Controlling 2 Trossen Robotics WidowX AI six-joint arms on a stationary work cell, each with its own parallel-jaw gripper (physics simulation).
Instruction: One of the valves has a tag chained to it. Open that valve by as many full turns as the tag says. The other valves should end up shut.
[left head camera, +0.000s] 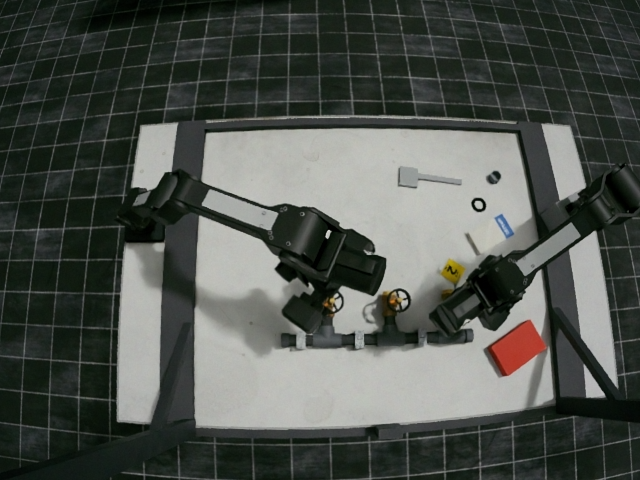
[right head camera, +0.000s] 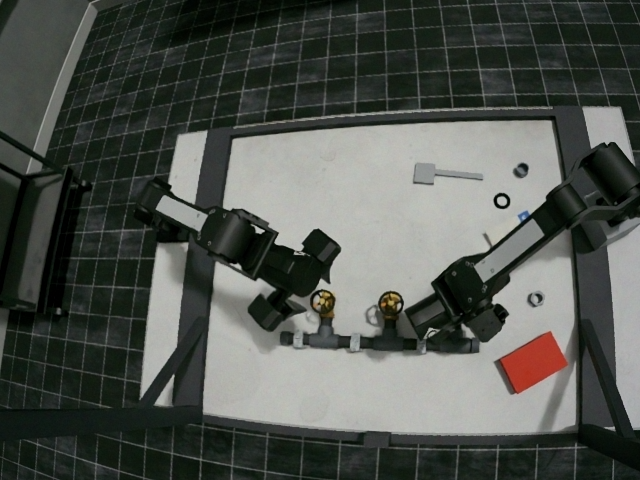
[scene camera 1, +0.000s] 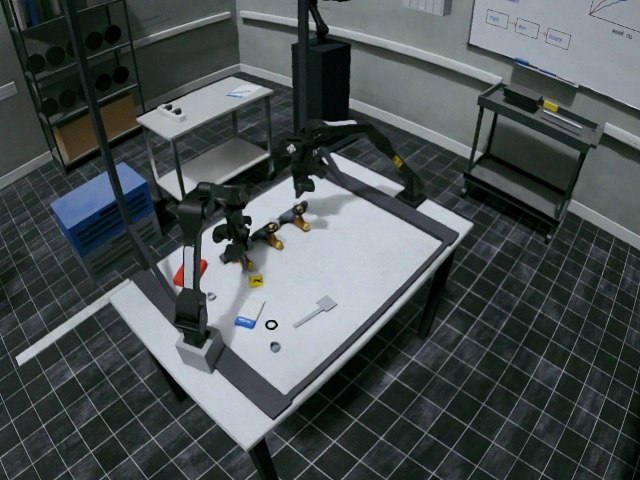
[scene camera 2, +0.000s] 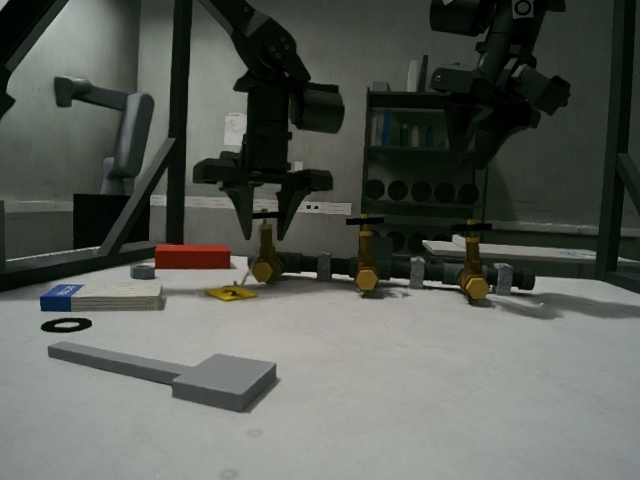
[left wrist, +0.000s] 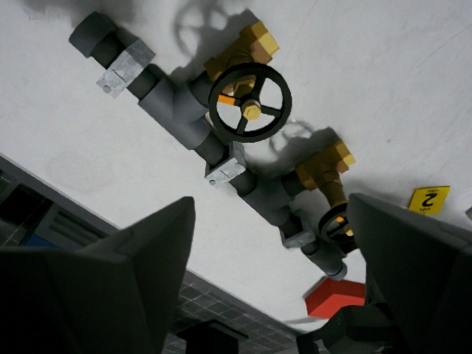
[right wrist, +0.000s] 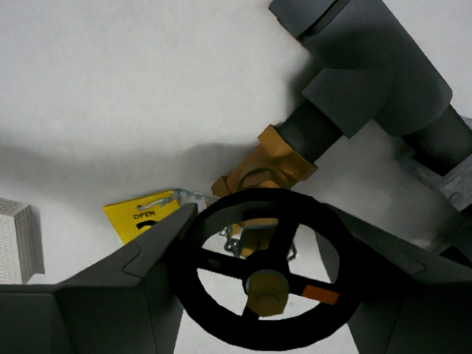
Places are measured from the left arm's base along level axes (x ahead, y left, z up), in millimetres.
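Where they show: left gripper, fingertip midpoint: (left head camera: 338, 296) (right head camera: 316, 296) (scene camera 1: 296, 193) (scene camera 2: 467, 166) (left wrist: 271, 205); right gripper, fingertip midpoint: (scene camera 2: 264, 240) (right wrist: 256, 213); left arm's base, origin of the base link: (left head camera: 144, 220) (scene camera 1: 411, 195); right arm's base, origin of the base link: (scene camera 1: 196, 337).
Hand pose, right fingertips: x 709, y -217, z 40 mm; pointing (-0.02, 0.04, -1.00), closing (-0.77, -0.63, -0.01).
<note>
Things, the pixels of their top centre, and the offset from my right fingertips.
- red block, middle of its top: (scene camera 2: 193, 248) (left wrist: 349, 310) (right head camera: 534, 362) (left head camera: 519, 347) (scene camera 1: 189, 269) dx +158, dy -114, dz -32 mm
- blue box, middle of its top: (scene camera 2: 106, 290) (right head camera: 513, 232) (left head camera: 491, 233) (scene camera 1: 249, 311) dx +125, dy +165, dz -47 mm
- black ring, middle of its top: (scene camera 2: 66, 323) (right head camera: 502, 200) (left head camera: 479, 204) dx +107, dy +244, dz -60 mm
- grey paddle, middle of its top: (scene camera 2: 150, 355) (right head camera: 449, 174) (left head camera: 431, 179) (scene camera 1: 312, 311) dx -12, dy +307, dz -51 mm
- nut, middle of its top: (scene camera 2: 142, 266) (right head camera: 538, 297) dx +171, dy +20, dz -46 mm
The tagged valve (scene camera 2: 267, 271) (right wrist: 270, 196) stands at the pipe's tag end. Its yellow tag (left head camera: 452, 270) (scene camera 1: 256, 281) (scene camera 2: 230, 293) (left wrist: 429, 200) (right wrist: 130, 215) reads "2" and lies on the table on its chain. My right gripper (scene camera 2: 264, 237) (right wrist: 256, 213) points down and is shut on this valve's black handwheel, a finger at each side of the rim. The middle valve (right head camera: 390, 303) (scene camera 2: 367, 279) (left wrist: 320, 170) and the far valve (right head camera: 323, 301) (scene camera 2: 474, 286) (left wrist: 251, 111) stand untouched. My left gripper (scene camera 2: 470, 164) (left wrist: 271, 205) is open and empty, tilted above the far valve.
A red block (left head camera: 516, 347) (right head camera: 533, 362) (scene camera 2: 192, 256) lies beside the pipe's tag end. A white and blue box (left head camera: 485, 237) (scene camera 2: 116, 297), a black ring (right head camera: 501, 193), a grey paddle (left head camera: 408, 176) (scene camera 2: 222, 379) and a nut (right head camera: 536, 298) (scene camera 2: 142, 271) lie on the table.
</note>
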